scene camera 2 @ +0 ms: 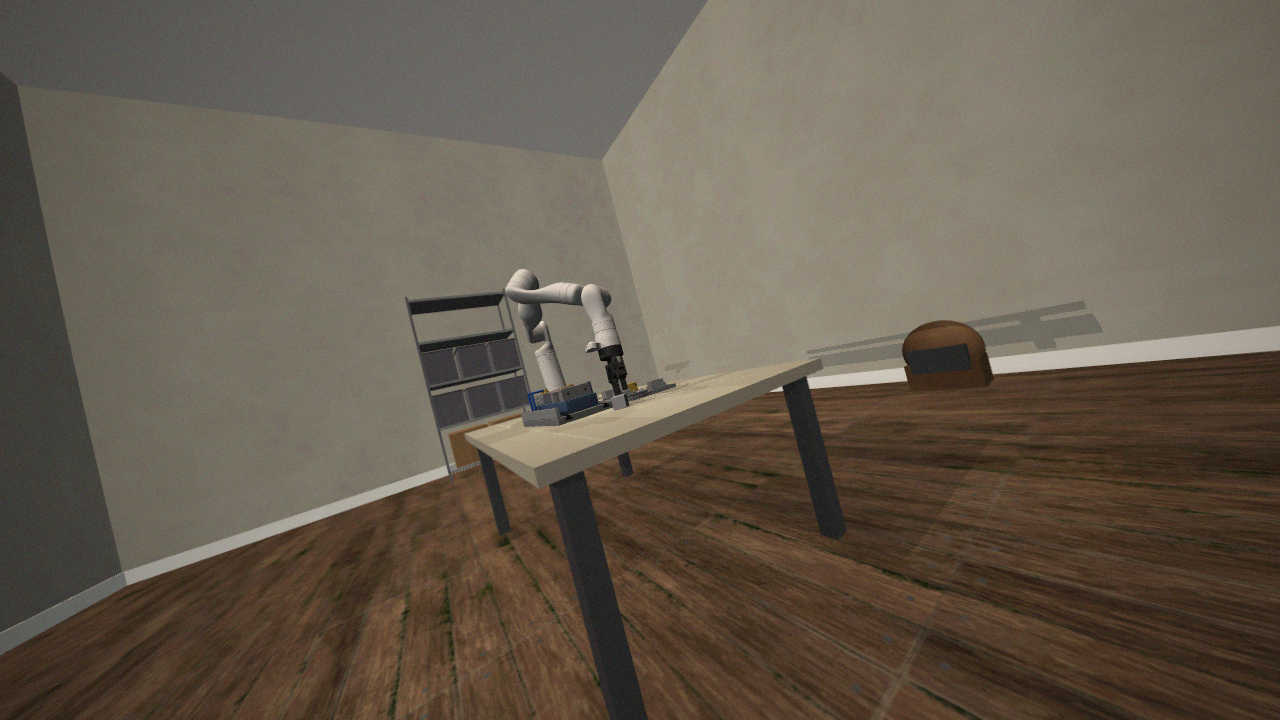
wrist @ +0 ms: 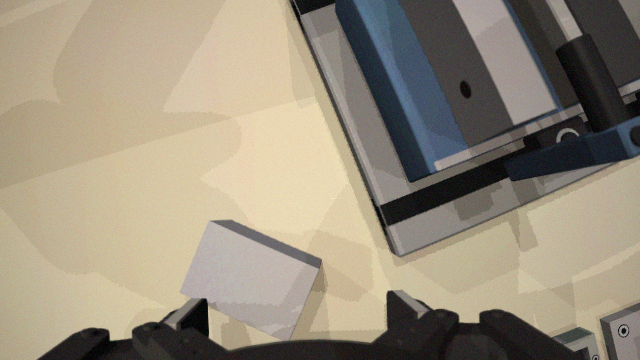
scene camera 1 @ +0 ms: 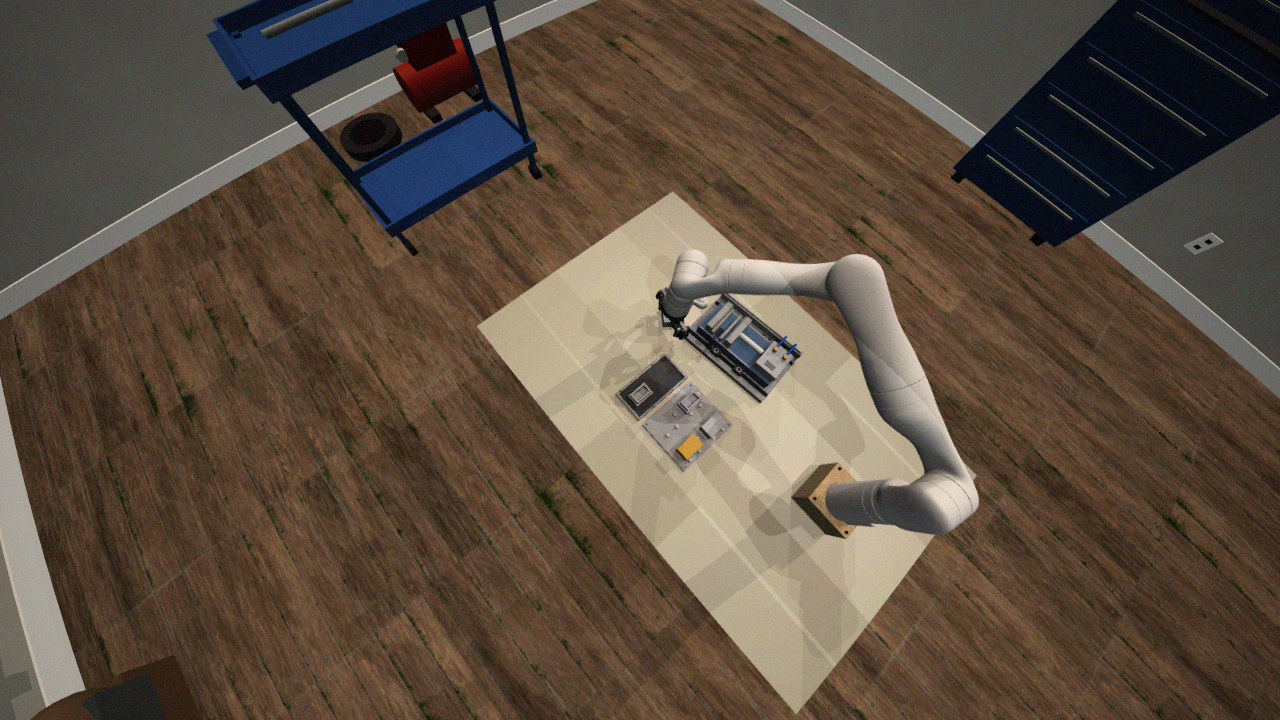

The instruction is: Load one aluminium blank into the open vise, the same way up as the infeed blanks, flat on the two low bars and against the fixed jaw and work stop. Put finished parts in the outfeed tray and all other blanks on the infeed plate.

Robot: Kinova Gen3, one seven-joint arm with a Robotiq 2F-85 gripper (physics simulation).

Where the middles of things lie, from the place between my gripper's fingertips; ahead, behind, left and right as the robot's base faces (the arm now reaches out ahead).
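I consider the work stop rod [wrist: 583, 64] first: my gripper is 13 cm past it, 7 cm to the left of it and 5 cm below it. Counted from my hand, the dark outfeed tray [scene camera 1: 664, 375] is 16 cm to the left, 11 cm behind and 3 cm below. The grey infeed plate [scene camera 1: 662, 422], again counted from my hand, is 26 cm behind and 15 cm to the left, and it sits 3 cm below.
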